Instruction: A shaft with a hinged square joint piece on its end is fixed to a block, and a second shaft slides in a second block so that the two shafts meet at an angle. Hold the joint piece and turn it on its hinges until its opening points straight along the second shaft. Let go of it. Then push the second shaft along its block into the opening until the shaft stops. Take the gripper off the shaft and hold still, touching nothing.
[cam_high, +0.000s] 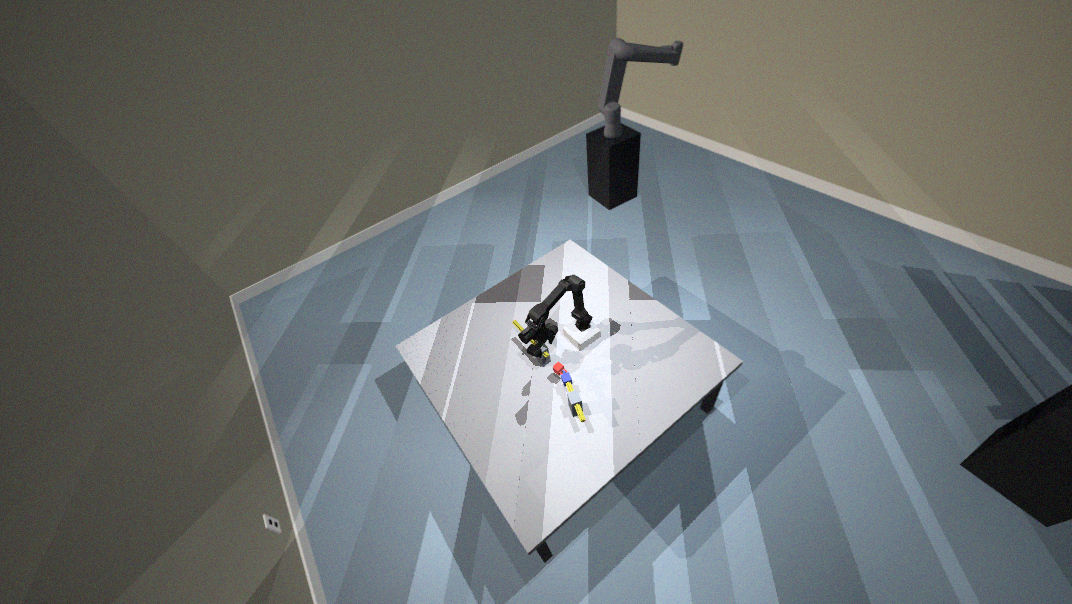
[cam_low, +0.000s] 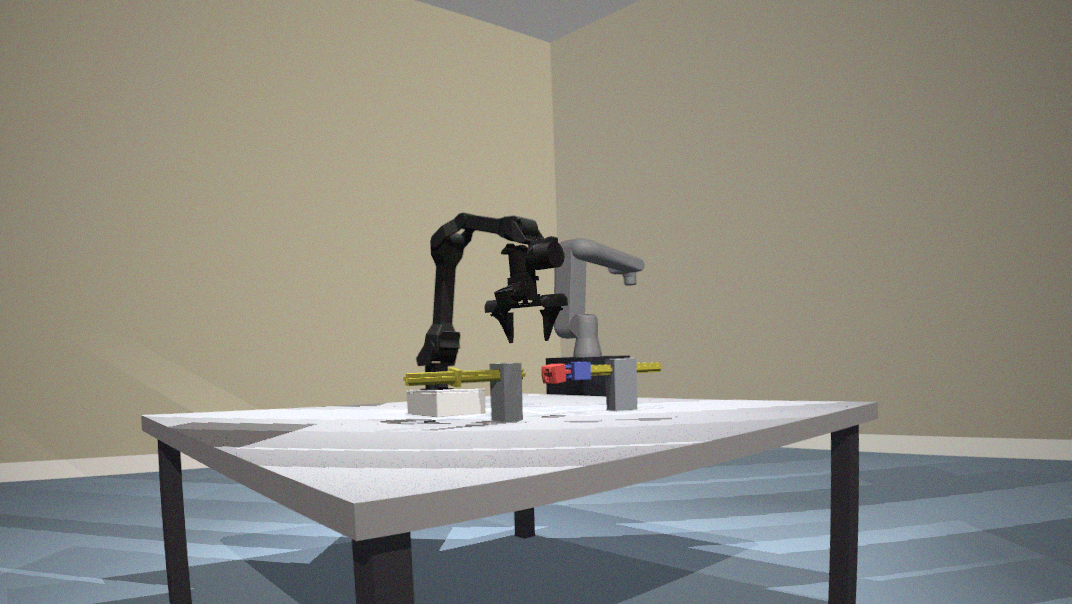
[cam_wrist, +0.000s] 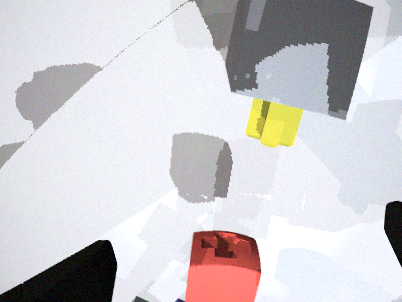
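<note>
The red square joint piece is 80 mm to the left of my gripper tip, 70 mm below it and 20 mm behind it.
</note>
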